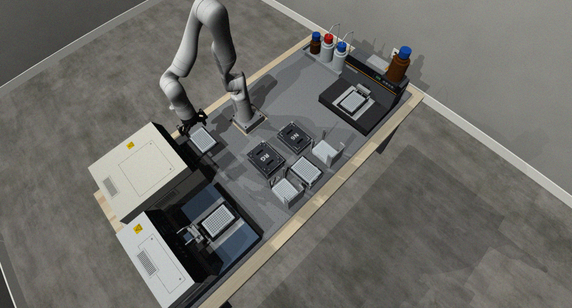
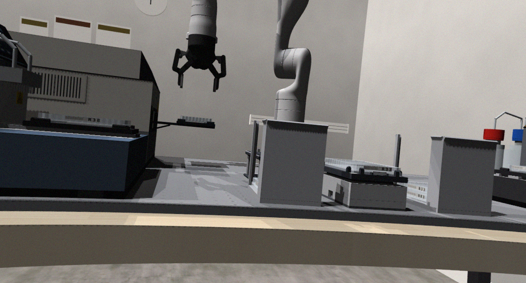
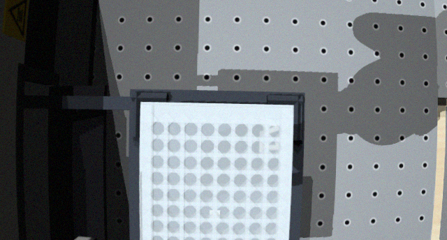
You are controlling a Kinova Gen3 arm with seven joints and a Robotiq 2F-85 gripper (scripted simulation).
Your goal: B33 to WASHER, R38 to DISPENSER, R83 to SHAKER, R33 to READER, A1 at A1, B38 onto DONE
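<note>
Right now the plate B38 is 90 mm below my hand. The rest, counted from my hand: washer manifold: 360 mm ahead, 310 mm to the right, 60 mm below; RG nest: 280 mm ahead, 170 mm to the left, 160 mm below; plate R38: 370 mm ahead, 210 mm to the right, 120 mm below.
</note>
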